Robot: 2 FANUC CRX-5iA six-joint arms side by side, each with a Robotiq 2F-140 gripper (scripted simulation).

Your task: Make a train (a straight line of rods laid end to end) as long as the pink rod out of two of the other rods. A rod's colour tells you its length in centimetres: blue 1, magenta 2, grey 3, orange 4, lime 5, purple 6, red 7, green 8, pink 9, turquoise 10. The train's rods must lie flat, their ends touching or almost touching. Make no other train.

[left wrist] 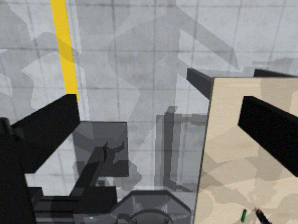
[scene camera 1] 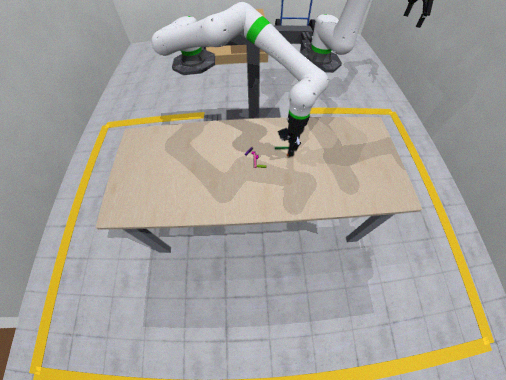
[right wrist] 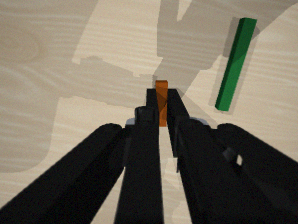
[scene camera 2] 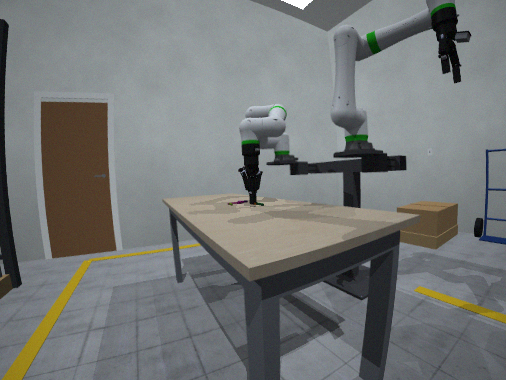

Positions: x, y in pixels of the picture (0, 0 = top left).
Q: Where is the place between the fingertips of my left gripper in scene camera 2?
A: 452, 77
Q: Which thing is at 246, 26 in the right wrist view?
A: A green rod.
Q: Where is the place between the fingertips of my left gripper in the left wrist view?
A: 159, 110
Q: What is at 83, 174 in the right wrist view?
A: My right gripper.
